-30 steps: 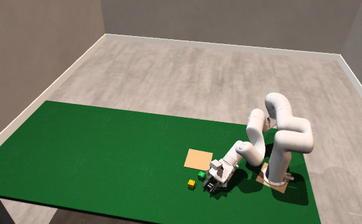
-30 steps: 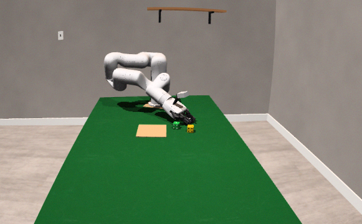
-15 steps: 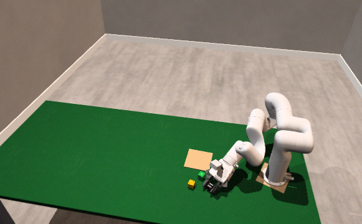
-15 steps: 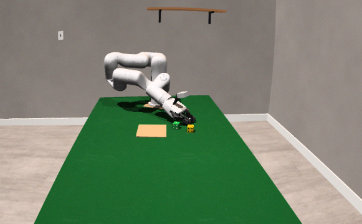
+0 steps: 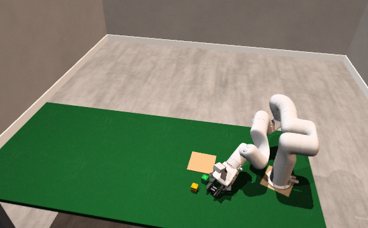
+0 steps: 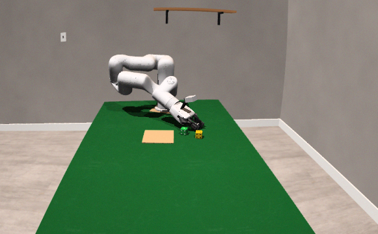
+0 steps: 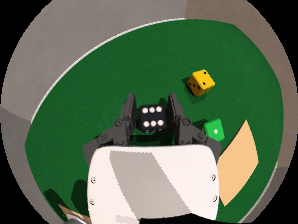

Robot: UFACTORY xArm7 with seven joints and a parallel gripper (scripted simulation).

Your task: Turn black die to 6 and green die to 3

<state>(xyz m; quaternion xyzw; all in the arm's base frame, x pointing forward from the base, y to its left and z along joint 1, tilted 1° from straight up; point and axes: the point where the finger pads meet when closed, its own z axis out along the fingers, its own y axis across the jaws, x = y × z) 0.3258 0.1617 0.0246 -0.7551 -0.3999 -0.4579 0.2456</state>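
Right now my hand is 1 cm to the left of the black die and 1 cm above it. Also, from my hand: green die (5 cm ahead, 7 cm to the right, 1 cm below); tan mat (9 cm ahead, 19 cm to the right, 2 cm below); yellow die (9 cm ahead, 1 cm below).
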